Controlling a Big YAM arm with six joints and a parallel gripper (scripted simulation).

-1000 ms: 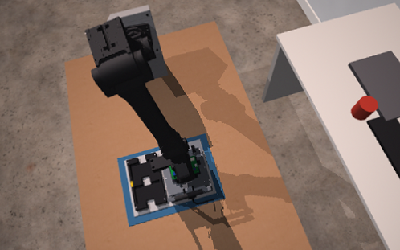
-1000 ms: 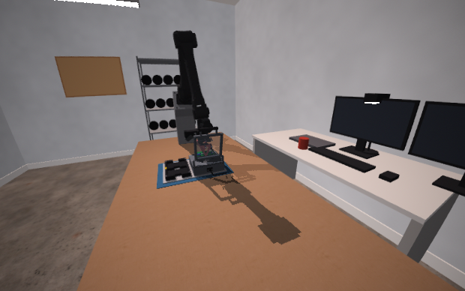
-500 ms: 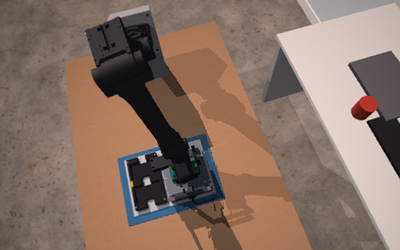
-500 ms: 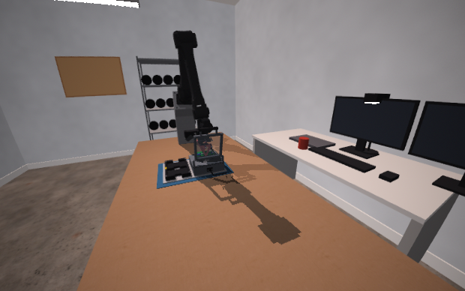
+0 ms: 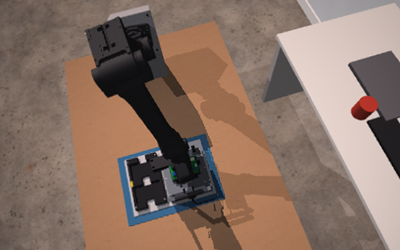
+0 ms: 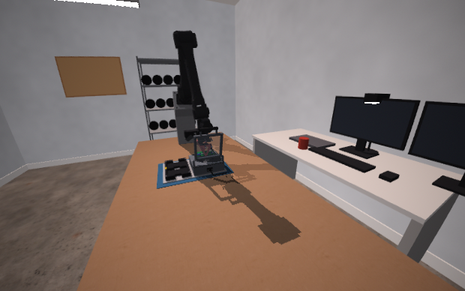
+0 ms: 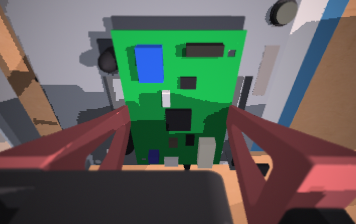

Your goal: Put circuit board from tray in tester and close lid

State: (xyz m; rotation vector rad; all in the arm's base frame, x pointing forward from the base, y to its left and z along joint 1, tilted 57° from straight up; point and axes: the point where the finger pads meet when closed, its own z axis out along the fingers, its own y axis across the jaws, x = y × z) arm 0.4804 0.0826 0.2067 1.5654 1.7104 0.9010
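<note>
The green circuit board lies right at my hand. From my hand the other things lie so: clear lid (120 mm ahead, 20 mm to the left, 90 mm above).
</note>
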